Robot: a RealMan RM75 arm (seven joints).
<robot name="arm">
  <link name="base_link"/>
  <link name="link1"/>
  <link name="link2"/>
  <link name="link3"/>
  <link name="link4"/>
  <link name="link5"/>
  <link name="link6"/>
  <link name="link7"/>
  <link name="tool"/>
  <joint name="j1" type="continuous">
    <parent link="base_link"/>
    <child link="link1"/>
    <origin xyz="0 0 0.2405"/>
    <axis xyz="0 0 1"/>
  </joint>
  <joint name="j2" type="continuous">
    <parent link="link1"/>
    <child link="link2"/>
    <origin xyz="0 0 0" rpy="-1.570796 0 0"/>
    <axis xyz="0 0 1"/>
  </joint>
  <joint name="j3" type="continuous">
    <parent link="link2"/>
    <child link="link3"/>
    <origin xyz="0 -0.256 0" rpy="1.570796 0 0"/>
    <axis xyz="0 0 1"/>
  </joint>
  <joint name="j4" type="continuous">
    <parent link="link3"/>
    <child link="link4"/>
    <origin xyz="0 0 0" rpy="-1.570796 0 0"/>
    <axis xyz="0 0 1"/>
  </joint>
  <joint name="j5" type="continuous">
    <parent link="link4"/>
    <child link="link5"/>
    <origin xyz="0 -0.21 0" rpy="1.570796 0 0"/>
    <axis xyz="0 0 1"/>
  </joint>
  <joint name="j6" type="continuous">
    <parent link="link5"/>
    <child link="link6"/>
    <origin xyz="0 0 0" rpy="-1.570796 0 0"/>
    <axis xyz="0 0 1"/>
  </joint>
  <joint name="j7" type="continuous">
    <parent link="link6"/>
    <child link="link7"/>
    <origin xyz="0 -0.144 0" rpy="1.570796 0 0"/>
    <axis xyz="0 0 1"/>
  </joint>
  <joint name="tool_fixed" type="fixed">
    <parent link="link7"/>
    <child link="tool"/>
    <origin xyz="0 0 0"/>
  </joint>
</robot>
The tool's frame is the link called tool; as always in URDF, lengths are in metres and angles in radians. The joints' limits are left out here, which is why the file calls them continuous.
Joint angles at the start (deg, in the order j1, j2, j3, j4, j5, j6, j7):
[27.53, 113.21, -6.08, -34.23, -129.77, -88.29, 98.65]
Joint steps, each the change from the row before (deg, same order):
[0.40, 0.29, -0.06, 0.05, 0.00, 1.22, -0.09]
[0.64, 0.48, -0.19, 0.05, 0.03, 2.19, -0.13]
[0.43, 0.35, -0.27, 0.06, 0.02, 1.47, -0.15]
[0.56, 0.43, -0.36, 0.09, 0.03, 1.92, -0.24]
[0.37, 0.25, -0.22, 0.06, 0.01, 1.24, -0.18]
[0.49, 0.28, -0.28, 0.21, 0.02, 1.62, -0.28]
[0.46, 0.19, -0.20, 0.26, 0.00, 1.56, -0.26]
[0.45, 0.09, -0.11, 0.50, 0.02, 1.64, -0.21]
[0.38, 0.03, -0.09, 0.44, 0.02, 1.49, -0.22]
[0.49, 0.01, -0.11, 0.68, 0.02, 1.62, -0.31]
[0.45, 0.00, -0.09, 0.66, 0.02, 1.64, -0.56]
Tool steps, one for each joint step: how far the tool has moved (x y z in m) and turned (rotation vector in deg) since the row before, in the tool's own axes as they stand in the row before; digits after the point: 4 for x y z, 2 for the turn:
[-0.0009, -0.0008, 0.0039, 0.67, -0.15, -0.15]
[-0.0015, -0.0016, 0.0063, 1.28, -0.22, -0.27]
[-0.0006, -0.0006, 0.0046, 0.78, -0.02, -0.27]
[-0.0009, -0.0008, 0.0059, 1.03, -0.02, -0.41]
[-0.0008, -0.0005, 0.0037, 0.68, -0.02, -0.32]
[-0.0009, -0.0005, 0.0049, 0.84, -0.01, -0.39]
[-0.0010, -0.0008, 0.0042, 0.86, -0.04, -0.35]
[-0.0009, -0.0011, 0.0041, 0.90, -0.09, -0.13]
[-0.0009, -0.0013, 0.0032, 0.89, -0.09, -0.17]
[-0.0008, -0.0008, 0.0042, 0.80, -0.04, -0.18]
[-0.0007, -0.0010, 0.0039, 0.88, -0.04, -0.42]

